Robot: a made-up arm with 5 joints. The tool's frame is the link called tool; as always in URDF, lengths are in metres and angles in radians. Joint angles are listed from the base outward. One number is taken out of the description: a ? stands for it. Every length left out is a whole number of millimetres.
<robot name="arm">
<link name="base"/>
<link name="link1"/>
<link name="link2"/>
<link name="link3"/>
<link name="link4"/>
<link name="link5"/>
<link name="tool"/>
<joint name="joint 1" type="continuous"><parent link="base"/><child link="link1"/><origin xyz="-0.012 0.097 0.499" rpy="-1.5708 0 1.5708"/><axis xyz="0 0 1"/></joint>
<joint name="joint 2" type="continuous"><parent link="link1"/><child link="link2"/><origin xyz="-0.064 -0.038 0" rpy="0 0 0"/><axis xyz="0 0 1"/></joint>
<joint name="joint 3" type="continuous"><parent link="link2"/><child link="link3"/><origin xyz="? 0.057 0" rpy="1.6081 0.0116 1.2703"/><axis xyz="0 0 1"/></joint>
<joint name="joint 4" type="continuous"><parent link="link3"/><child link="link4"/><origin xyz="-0.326 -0.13 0" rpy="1.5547 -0.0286 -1.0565"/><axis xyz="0 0 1"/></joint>
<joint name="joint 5" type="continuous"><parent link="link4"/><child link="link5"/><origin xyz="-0.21 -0.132 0" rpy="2.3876 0.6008 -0.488"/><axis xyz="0 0 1"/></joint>
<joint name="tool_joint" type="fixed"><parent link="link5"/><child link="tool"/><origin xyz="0.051 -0.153 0" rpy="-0.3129 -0.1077 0.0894"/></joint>
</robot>
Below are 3 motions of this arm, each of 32 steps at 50 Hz.
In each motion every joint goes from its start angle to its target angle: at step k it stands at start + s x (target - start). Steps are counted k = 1, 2, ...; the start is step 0. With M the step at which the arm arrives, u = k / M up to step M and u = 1 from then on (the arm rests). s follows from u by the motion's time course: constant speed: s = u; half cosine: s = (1 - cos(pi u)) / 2; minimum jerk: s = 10 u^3 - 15 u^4 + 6 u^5.
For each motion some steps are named. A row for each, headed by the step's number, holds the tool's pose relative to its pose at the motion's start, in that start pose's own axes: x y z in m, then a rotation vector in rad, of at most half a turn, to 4 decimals.
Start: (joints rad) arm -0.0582 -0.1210 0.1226 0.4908 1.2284
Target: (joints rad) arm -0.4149 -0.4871 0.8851 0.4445 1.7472
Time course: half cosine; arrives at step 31
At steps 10, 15, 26, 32:
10: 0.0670 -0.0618 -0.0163 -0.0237 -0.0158 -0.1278
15: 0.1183 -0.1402 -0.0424 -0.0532 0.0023 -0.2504
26: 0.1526 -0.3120 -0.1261 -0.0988 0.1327 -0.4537
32: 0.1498 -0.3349 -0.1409 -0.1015 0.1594 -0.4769

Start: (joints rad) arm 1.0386 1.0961 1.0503 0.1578 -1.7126
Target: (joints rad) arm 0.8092 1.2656 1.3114 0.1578 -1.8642
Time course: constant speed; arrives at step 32
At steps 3, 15, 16, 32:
3: -0.0117 0.0076 -0.0089 0.0137 0.0020 -0.0336
15: -0.0562 0.0423 -0.0446 0.0699 0.0113 -0.1668
16: -0.0597 0.0454 -0.0476 0.0747 0.0121 -0.1778
32: -0.1123 0.1020 -0.0943 0.1543 0.0273 -0.3520

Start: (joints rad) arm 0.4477 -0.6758 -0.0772 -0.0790 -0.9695
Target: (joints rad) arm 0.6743 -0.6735 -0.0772 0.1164 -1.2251
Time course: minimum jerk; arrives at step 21
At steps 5, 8, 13, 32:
5: -0.0018 -0.0043 -0.0022 -0.0181 -0.0057 -0.0160
8: -0.0057 -0.0129 -0.0071 -0.0554 -0.0199 -0.0510
13: -0.0141 -0.0303 -0.0197 -0.1313 -0.0603 -0.1343
32: -0.0194 -0.0405 -0.0296 -0.1756 -0.0935 -0.1934

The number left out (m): 0.027
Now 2 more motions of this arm.
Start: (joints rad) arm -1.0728 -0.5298 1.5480 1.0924 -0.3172
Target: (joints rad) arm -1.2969 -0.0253 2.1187 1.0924 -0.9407
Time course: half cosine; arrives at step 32
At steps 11, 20, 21, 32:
11: -0.0269 0.0275 0.0151 0.1178 0.0648 -0.2501
20: -0.0618 0.0830 0.0623 0.3102 0.2401 -0.6325
21: -0.0644 0.0890 0.0691 0.3297 0.2632 -0.6704
32: -0.0753 0.1240 0.1177 0.4416 0.4203 -0.8879

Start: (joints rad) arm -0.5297 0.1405 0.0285 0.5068 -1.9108
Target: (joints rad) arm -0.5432 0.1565 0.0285 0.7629 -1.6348
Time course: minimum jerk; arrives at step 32
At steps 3, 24, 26, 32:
3: -0.0002 0.0002 0.0003 -0.0006 -0.0015 0.0005
24: -0.0287 0.0308 0.0317 -0.0980 -0.1761 0.0704
26: -0.0305 0.0330 0.0336 -0.1052 -0.1860 0.0750
32: -0.0320 0.0351 0.0353 -0.1116 -0.1947 0.0792

